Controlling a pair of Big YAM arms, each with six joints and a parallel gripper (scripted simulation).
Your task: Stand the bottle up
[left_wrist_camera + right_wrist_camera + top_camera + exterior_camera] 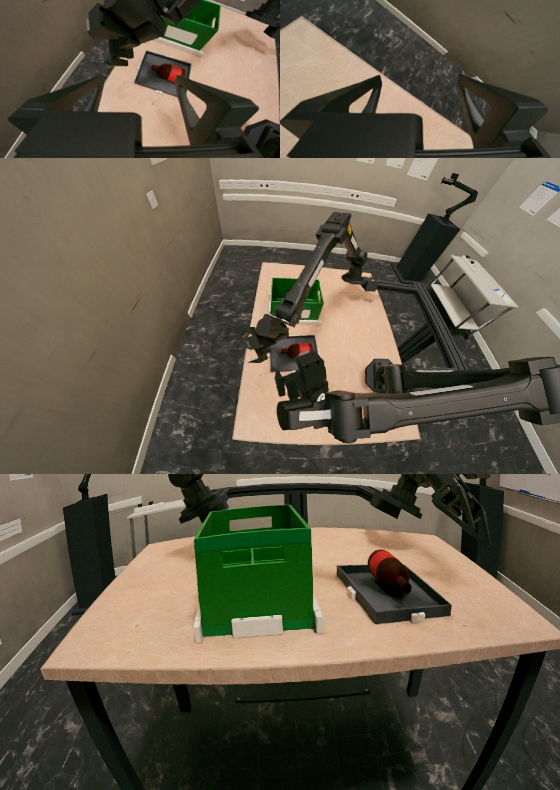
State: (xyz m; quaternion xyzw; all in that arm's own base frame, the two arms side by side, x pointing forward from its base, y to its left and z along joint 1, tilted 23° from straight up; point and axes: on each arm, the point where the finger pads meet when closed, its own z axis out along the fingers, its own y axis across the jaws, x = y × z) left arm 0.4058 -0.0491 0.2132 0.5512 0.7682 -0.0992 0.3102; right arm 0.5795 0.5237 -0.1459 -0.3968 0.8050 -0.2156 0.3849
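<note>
Now: left hand 32 cm above the red bottle, 20 cm to the left of it and 6 cm past it. Round my left hand: green crate 49 cm to the right, 28 cm below, 5 cm behind; dark grey tray 35 cm below, 20 cm to the right, 5 cm behind.
</note>
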